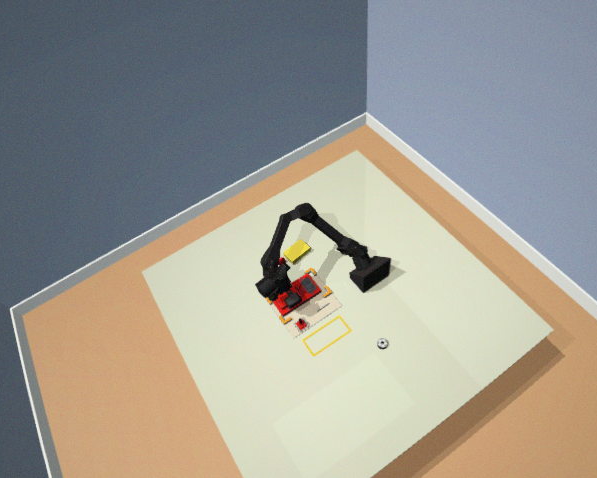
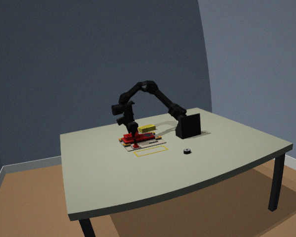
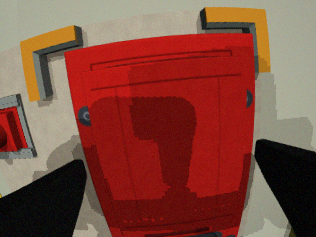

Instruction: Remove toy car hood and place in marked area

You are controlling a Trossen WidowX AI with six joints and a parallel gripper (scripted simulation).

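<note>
Now: gripper tip 1 cm above the red hood. Also, from my gripper tip: small grey mount: 3 cm ahead, 13 cm to the left, 1 cm below; then base plate: 4 cm behind, 4 cm to the left, 3 cm below; then yellow block: 19 cm behind, 16 cm to the right, 3 cm below.
</note>
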